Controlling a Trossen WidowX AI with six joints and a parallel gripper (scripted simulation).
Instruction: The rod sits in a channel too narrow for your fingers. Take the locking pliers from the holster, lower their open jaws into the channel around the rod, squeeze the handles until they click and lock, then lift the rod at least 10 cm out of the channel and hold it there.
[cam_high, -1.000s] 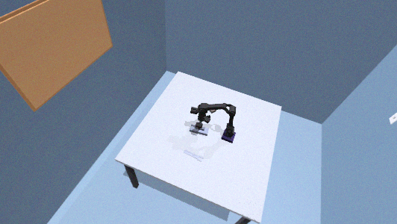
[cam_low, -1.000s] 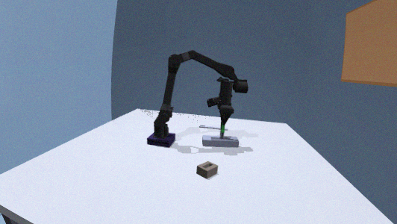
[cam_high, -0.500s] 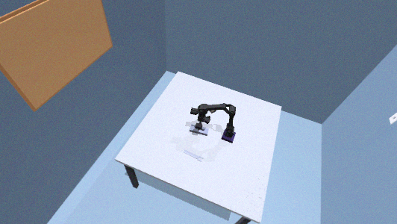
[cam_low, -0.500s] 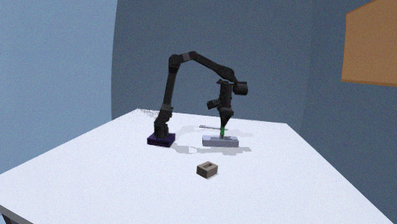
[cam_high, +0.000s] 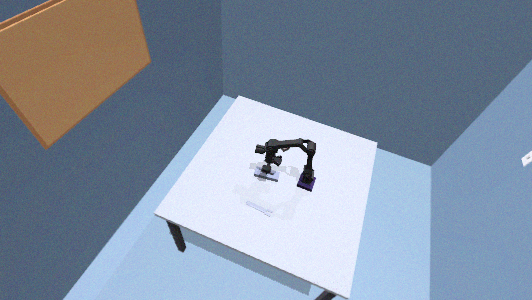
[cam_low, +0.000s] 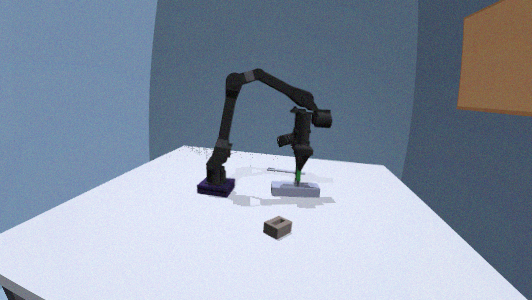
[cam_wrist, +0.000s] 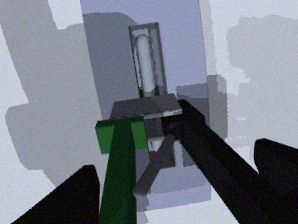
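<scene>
Right now my gripper tip is 1 cm to the left of the thin grey lever. From my gripper tip the other things lie so: grey channel block 8 cm below; pale rod 9 cm below, 1 cm to the right; black handle 2 cm to the left.
</scene>
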